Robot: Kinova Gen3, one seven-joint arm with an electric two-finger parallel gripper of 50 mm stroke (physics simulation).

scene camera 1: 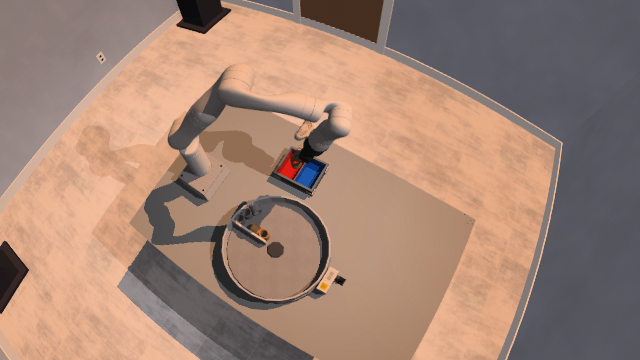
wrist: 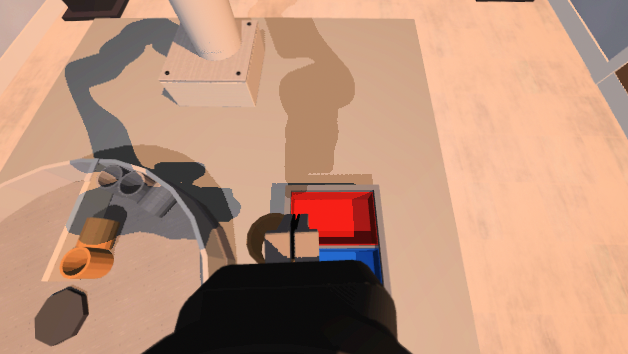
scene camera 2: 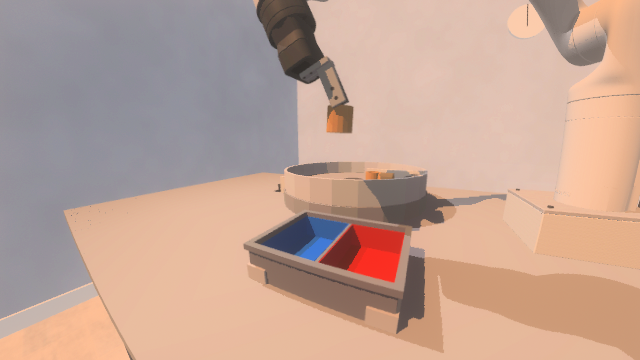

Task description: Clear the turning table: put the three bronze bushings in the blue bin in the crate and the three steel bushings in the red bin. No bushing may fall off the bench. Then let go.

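Frame: origin at the arm's base, x ahead, y left, z up, level; millimetres.
Seen in the pictures: gripper, fingertip midpoint: [scene camera 1: 296, 155] [wrist: 297, 228] [scene camera 2: 340, 104]; arm's base, origin of the base link: [scene camera 1: 201, 167] [wrist: 218, 43] [scene camera 2: 587, 203].
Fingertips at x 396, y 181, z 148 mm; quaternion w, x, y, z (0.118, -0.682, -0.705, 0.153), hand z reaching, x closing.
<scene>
Pixels of each thing's top centre, then the offset from my fingertips to it. "pt": a spot on its surface instead.
- bronze bushing, middle of its top: [wrist: 272, 239] [scene camera 2: 339, 105] [scene camera 1: 295, 159] dy -17, dx +8, dz +2 mm
- crate, middle of its top: [scene camera 2: 335, 235] [wrist: 334, 246] [scene camera 1: 301, 168] dy +38, dx -9, dz -175 mm
- blue bin, surface spot: [scene camera 2: 320, 245] pt dy +0, dx +34, dz -219 mm
- straight bar, surface spot: [wrist: 59, 247] pt dy -315, dx +0, dz -127 mm
- dark hub, middle of its top: [wrist: 58, 316] [scene camera 1: 275, 249] dy -320, dx +82, dz -164 mm
- raised round rim, surface spot: [scene camera 1: 326, 250] pt dy -226, dx +254, dz -171 mm
- small box, surface spot: [scene camera 1: 327, 281] pt dy -335, dx +317, dz -167 mm
My gripper [scene camera 2: 340, 103] [wrist: 297, 228] is shut on the wall of a bronze bushing [scene camera 2: 339, 120] [wrist: 256, 237], held in the air well above bench height, near the crate. In scene camera 1, the arm partly hides the crate [scene camera 1: 293, 186] [scene camera 2: 325, 274] with its red bin [scene camera 1: 285, 169] [scene camera 2: 376, 256] [wrist: 325, 217] and blue bin [scene camera 1: 311, 173] [scene camera 2: 320, 245] [wrist: 340, 261]. The visible parts of both bins hold no bushing. On the turning table [scene camera 1: 290, 275] [scene camera 2: 320, 191] [wrist: 150, 285], two bronze bushings [scene camera 1: 265, 234] [wrist: 100, 231] touch. Three steel bushings [scene camera 1: 247, 212] [wrist: 132, 183] sit in shade near the rim.
A straight bar [scene camera 1: 250, 234] [wrist: 59, 247] runs inward from the turning table's rim beside the bushings. A dark hub [scene camera 1: 275, 249] [wrist: 61, 316] marks its centre. The raised round rim [scene camera 1: 326, 250] surrounds it. A small box [scene camera 1: 327, 281] stands against its outer side. The arm's base [scene camera 1: 204, 180] [wrist: 207, 90] stands on the bench.
</scene>
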